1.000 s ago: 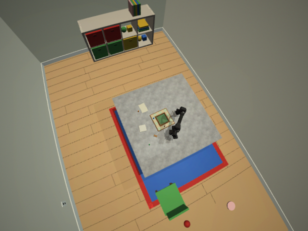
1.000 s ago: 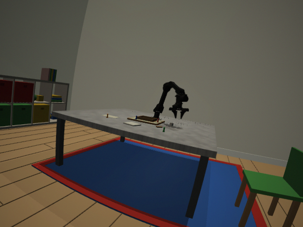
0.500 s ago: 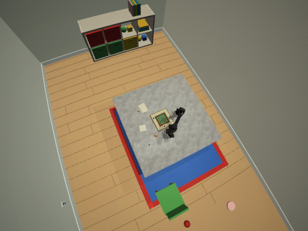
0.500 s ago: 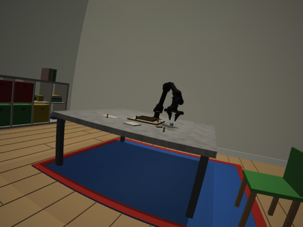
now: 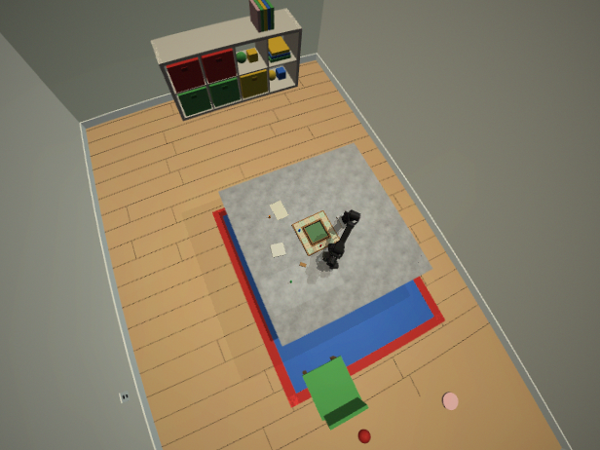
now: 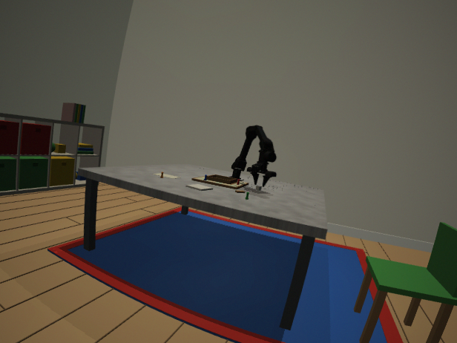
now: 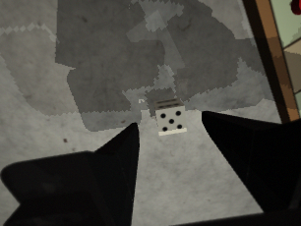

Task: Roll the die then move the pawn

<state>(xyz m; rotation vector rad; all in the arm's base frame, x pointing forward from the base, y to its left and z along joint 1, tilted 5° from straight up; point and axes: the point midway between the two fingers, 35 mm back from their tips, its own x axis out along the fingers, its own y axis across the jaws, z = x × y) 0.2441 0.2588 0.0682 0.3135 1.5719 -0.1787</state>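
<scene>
Right now the white die is 10 mm below my gripper tip. From my gripper tip the other things lie so: small brown tile (210 mm ahead, 30 mm to the right, 20 mm below); then red pawn (120 mm to the right, 40 mm ahead); then green felt tray (240 mm to the right, 30 mm ahead, 20 mm below).
</scene>
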